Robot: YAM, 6 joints.
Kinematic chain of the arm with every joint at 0, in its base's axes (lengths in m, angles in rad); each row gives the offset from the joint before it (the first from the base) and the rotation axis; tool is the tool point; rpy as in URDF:
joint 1: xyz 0 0 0.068 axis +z
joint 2: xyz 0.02 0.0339 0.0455 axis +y
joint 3: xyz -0.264 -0.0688 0 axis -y
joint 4: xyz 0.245 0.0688 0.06 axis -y
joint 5: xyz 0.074 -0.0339 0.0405 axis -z
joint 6: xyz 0.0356 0 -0.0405 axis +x
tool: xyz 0 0 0 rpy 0 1.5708 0
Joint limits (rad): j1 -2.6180..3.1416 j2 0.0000..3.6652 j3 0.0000..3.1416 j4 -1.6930..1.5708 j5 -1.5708..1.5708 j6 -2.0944..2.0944
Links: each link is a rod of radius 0.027 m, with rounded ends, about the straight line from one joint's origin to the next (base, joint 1, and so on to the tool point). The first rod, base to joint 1, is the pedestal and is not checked.
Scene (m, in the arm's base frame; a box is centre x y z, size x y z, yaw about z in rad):
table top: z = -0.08
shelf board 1: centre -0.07 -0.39 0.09 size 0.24 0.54 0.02 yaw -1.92
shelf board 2: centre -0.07 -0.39 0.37 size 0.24 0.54 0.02 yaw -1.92
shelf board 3: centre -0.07 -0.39 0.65 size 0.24 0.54 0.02 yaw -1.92
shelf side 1: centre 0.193 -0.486 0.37 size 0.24 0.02 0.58 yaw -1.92
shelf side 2: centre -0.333 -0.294 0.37 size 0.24 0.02 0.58 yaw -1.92
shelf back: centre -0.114 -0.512 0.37 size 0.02 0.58 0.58 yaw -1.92
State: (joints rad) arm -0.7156 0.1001 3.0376 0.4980 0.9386 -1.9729
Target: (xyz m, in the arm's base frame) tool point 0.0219 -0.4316 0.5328
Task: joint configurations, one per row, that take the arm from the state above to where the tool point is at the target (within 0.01 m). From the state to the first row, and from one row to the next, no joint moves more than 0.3 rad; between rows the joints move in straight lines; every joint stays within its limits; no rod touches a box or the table.
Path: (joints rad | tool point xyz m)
1: -0.7997 0.3492 2.8449 0.4758 0.9010 -1.9932 | -0.4065 0.3782 0.3196
2: -0.8839 0.5984 2.6521 0.4537 0.8635 -2.0134 | -0.3020 0.3256 0.5089
3: -0.9680 0.8475 2.4594 0.4315 0.8259 -2.0336 | -0.1743 0.2071 0.6411
4: -1.0522 1.0967 2.2667 0.4094 0.7883 -2.0539 | -0.0522 0.0405 0.6965
5: -1.1363 1.3458 2.0739 0.3872 0.7508 -2.0742 | 0.0403 -0.1445 0.6685
6: -1.2205 1.5950 1.8812 0.3651 0.7132 -2.0944 | 0.0896 -0.3130 0.5653
7: -1.3391 1.8017 2.0902 0.3222 0.7858 -2.0336 | 0.0626 -0.3751 0.5546
8: -1.4577 2.0085 2.2992 0.2793 0.8585 -1.9729 | 0.0219 -0.4316 0.5328

